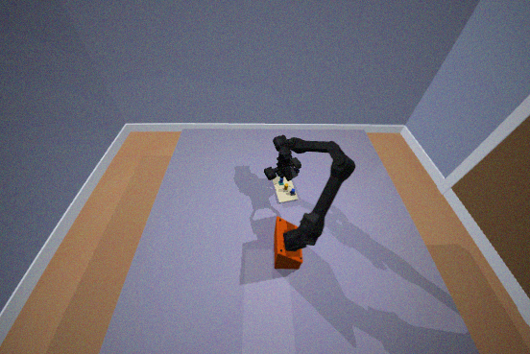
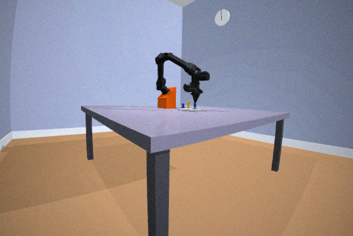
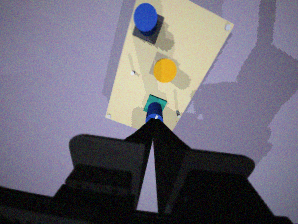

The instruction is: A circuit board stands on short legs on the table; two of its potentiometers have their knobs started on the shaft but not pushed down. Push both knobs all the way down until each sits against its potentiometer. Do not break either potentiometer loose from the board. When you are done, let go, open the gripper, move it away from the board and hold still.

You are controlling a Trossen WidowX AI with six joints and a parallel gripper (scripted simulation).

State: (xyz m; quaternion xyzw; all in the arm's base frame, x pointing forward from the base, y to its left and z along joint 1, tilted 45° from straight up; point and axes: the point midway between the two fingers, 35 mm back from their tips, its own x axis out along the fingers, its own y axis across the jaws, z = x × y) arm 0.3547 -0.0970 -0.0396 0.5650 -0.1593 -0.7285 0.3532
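My gripper tip is 1 cm above the blue knob. Also, from my gripper tip: yellow knob (5 cm behind, 2 cm to the right, 1 cm below).
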